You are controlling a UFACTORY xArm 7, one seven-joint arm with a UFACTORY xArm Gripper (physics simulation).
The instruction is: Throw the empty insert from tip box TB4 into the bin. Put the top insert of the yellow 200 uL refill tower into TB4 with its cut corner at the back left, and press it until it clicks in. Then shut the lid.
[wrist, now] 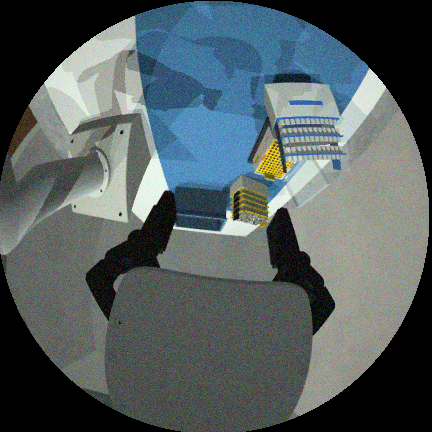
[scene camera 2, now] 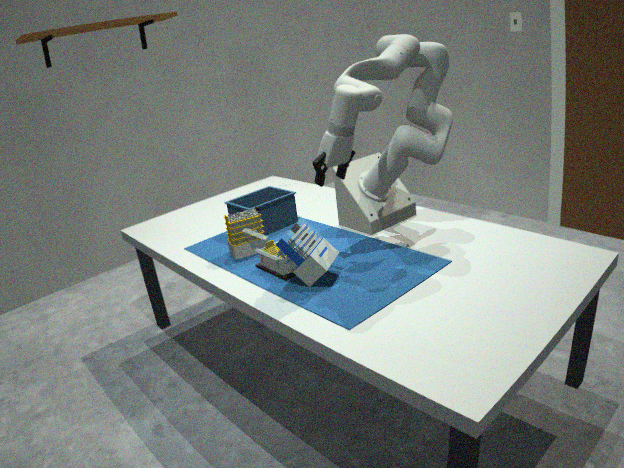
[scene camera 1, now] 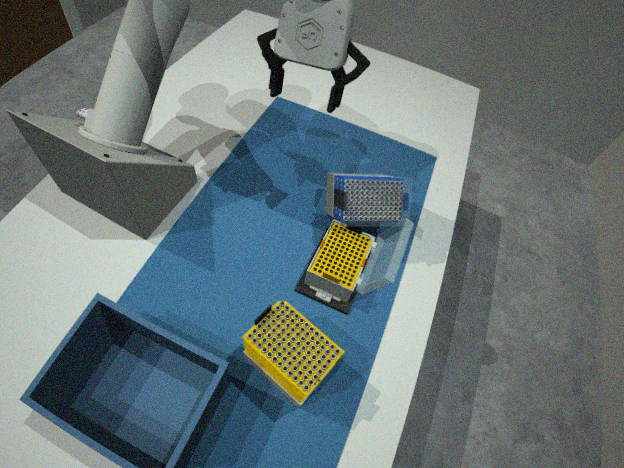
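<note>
My gripper (scene camera 1: 303, 102) (scene camera 2: 330, 180) (wrist: 224, 210) is open and empty, high above the table near the far edge of the blue mat, well away from the boxes and the bin. Tip box TB4 (scene camera 1: 316, 283) sits on a dark base. A yellow insert (scene camera 1: 342, 254) (wrist: 274, 159) with dark, empty holes is in it. Its clear lid (scene camera 1: 385, 266) (wrist: 310, 182) stands open. The yellow refill tower (scene camera 1: 294, 345) (scene camera 2: 244, 231) (wrist: 250, 200) stands beside TB4, with a filled insert on top. The cut corners cannot be made out. The bin (scene camera 1: 199, 413) (scene camera 2: 282, 214) (wrist: 200, 202) is open-topped.
A blue refill tower (scene camera 1: 372, 199) (scene camera 2: 315, 259) (wrist: 310, 137) is tilted towards TB4, close against it; contact cannot be made out for sure. The blue mat (scene camera 1: 241, 251) (scene camera 2: 352, 312) lies on the white table (scene camera 2: 428, 342). The robot's base (scene camera 1: 110, 191) (scene camera 2: 352, 201) stands beside the mat.
</note>
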